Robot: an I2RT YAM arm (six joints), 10 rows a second.
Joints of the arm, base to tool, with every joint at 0 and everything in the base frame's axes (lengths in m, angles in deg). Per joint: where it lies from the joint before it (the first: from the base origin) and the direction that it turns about. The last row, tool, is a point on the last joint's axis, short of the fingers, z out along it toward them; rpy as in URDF.
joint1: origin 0.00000 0.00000 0.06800 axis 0 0 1
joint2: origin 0.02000 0.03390 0.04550 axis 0 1 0
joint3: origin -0.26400 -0.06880 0.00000 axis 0 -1 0
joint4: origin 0.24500 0.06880 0.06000 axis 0 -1 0
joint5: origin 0.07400 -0.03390 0.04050 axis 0 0 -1
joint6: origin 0.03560 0.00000 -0.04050 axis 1 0 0
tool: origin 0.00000 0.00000 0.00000 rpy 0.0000 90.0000 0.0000
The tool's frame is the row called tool.
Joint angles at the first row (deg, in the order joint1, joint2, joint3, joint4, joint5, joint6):
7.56, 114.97, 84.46, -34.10, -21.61, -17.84
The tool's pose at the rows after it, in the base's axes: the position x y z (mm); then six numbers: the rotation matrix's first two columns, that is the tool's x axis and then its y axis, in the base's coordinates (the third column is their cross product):
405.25, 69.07, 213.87, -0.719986, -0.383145, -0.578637, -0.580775, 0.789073, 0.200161
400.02, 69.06, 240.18, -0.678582, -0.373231, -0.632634, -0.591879, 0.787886, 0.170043
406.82, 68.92, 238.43, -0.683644, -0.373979, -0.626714, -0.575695, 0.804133, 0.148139
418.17, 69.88, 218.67, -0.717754, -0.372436, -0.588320, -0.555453, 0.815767, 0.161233
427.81, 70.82, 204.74, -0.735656, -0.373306, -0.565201, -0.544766, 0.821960, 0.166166
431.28, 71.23, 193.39, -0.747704, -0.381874, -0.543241, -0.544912, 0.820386, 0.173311
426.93, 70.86, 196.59, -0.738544, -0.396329, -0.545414, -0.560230, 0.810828, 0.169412
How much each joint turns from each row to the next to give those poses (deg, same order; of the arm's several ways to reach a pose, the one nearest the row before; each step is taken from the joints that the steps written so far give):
0.00, -4.39, 0.00, -0.70, -3.61, -0.53
0.09, -3.44, 0.53, 0.26, -0.10, 0.35
0.00, 1.40, 1.49, 0.09, 1.85, 0.27
0.00, 3.95, 1.49, -0.09, 0.97, 0.52
0.00, 3.17, 1.68, 0.00, 0.61, 0.18
0.00, 1.84, 0.44, -0.26, 0.09, -0.44
0.00, -1.04, -0.79, -0.44, -0.34, -1.05

